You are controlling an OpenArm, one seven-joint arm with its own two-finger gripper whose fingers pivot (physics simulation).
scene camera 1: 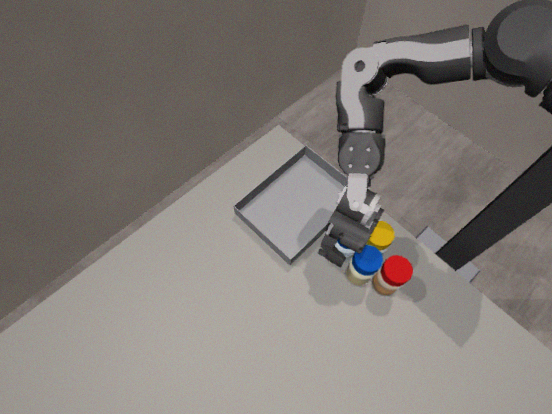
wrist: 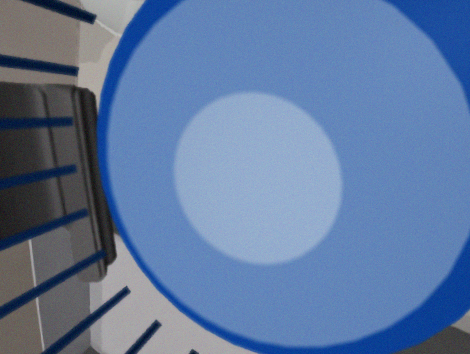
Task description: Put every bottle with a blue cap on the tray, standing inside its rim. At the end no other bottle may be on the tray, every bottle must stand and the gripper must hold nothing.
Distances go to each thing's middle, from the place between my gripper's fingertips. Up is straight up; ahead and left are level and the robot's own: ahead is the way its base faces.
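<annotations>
My hand: 1 cm to the right of the blue-capped bottle [wrist: 274, 176]. From my hand: grey tray [scene camera 1: 289, 210], 3 cm below, 14 cm to the right, 1 cm behind; red-capped bottle [scene camera 1: 396, 270], 12 cm to the left, 1 cm behind.
</annotations>
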